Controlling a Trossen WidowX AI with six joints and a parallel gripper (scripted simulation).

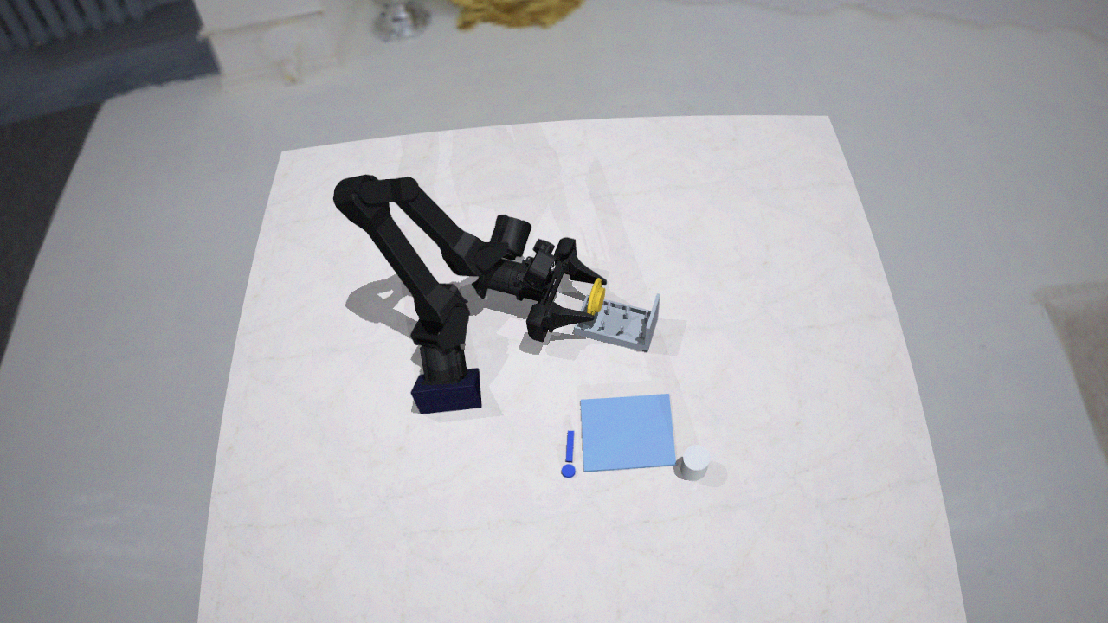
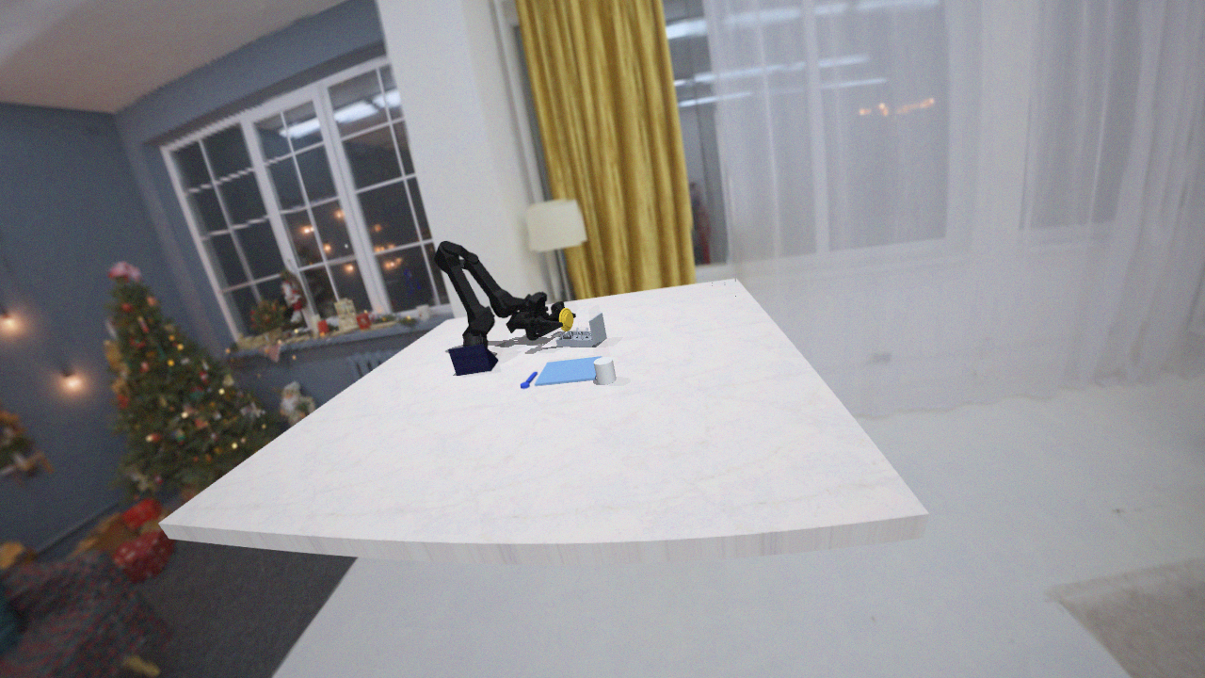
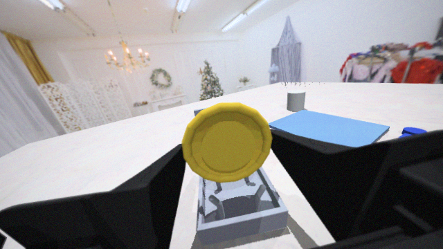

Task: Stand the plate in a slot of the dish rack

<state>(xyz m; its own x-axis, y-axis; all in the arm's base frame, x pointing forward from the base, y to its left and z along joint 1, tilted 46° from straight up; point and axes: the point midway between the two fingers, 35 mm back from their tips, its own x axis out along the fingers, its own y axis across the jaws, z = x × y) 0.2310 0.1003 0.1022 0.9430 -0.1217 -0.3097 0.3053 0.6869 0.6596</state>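
The grey dish rack is 50 mm below my gripper tip, 30 mm ahead of it and 10 mm to the right of it. The rest, counted from my gripper tip: light blue mat (220 mm to the right, 70 mm below, 40 mm ahead); then blue spoon (260 mm to the right, 70 mm below, 50 mm behind); then yellow plate (10 mm behind).
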